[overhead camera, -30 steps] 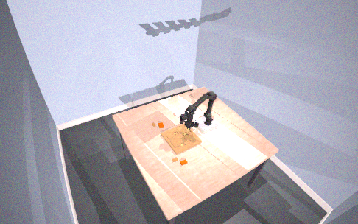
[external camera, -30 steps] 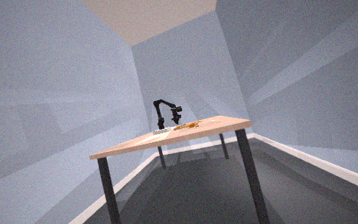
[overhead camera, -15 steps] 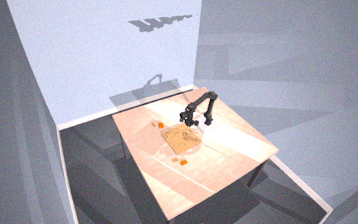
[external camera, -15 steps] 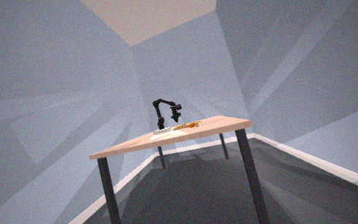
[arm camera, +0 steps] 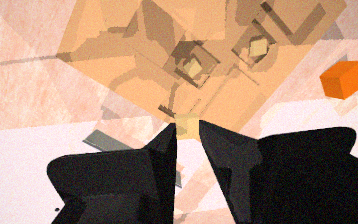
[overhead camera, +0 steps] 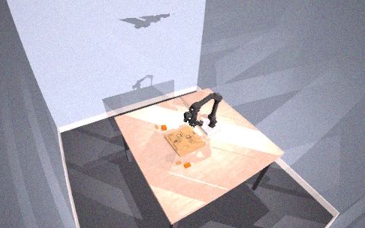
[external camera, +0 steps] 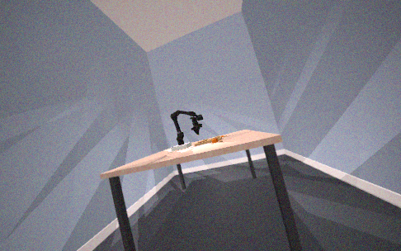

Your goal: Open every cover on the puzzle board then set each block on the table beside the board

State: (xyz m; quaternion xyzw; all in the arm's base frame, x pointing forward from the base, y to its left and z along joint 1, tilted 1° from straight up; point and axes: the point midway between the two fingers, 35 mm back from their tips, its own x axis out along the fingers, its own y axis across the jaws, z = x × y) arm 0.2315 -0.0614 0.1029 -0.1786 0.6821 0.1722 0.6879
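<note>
Now: gripper tip 11 cm short of the tan puzzle board, 1 cm to the left of it and 9 cm above it. Also, from my gripper tip: orange bit: 29 cm ahead, 24 cm to the left, 10 cm below.
</note>
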